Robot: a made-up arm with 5 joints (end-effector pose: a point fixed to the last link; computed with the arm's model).
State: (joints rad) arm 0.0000 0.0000 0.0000 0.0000 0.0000
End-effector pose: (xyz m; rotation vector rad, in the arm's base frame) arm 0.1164 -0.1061 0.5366 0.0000 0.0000 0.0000
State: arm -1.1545 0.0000 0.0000 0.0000 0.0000
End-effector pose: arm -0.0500 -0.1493 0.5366 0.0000 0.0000 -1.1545
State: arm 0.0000 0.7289 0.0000 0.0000 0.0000
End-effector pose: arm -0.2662 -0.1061 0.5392 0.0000 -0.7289 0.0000
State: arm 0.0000 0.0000 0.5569 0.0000 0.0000
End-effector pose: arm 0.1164 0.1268 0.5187 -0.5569 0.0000 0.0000
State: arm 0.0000 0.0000 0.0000 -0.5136 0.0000
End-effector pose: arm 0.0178 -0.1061 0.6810 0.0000 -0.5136 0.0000
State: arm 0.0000 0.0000 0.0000 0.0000 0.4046
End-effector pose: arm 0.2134 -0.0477 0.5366 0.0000 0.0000 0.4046
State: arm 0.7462 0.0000 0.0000 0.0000 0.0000
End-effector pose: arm 0.1575 0.0011 0.5366 0.0000 0.0000 0.7462
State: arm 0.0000 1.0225 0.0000 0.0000 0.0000
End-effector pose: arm -0.4037 -0.1061 0.4633 0.0000 -1.0225 0.0000
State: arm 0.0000 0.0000 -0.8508 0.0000 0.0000
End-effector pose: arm 0.1164 -0.3901 0.3308 0.8508 0.0000 0.0000
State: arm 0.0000 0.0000 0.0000 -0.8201 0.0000
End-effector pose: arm -0.0711 -0.1061 0.7369 0.0000 -0.8201 0.0000
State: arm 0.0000 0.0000 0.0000 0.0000 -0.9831
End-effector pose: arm -0.1465 -0.0657 0.5366 0.0000 0.0000 -0.9831
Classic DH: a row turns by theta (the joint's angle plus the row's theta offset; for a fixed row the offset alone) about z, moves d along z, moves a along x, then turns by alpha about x. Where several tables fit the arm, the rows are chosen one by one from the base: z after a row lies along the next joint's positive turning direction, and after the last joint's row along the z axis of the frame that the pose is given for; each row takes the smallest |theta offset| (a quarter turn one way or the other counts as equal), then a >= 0, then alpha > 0; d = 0 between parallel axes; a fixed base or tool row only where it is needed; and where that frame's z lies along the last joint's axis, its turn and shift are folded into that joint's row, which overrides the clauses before.
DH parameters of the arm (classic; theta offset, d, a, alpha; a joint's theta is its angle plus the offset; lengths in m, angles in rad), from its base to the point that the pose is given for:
joint 1: 0 0.0364 -0.0783 1.5708
joint 2: 1.5708 0.021 0.0839 -1.5708
joint 3: 0 0.1295 0.3008 -1.5708
joint 4: 1.5708 0.1806 0.2305 1.5708
joint 5: -1.2318 0 0.2817 0
tool (fixed): 1.2318 0.1155 0 0

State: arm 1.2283 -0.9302 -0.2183 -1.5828 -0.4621
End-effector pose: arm 0.2829 0.1238 0.5610 0.5373 -0.3838 0.5273
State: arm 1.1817 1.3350 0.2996 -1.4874 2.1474
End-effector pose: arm -0.8179 -0.4795 -0.0184 1.8082 2.4587 -0.4802
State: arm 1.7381 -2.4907 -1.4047 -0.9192 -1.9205
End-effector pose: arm 0.2592 0.3644 -0.0649 -1.2202 -0.5408 -1.6761
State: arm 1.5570 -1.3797 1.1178 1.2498 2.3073
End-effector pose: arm -0.1638 -0.3575 -0.1149 0.5643 -2.8158 -0.5552
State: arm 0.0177 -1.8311 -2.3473 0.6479 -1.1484
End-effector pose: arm -0.2470 -0.2846 0.1226 -1.2439 -2.0658 1.4259
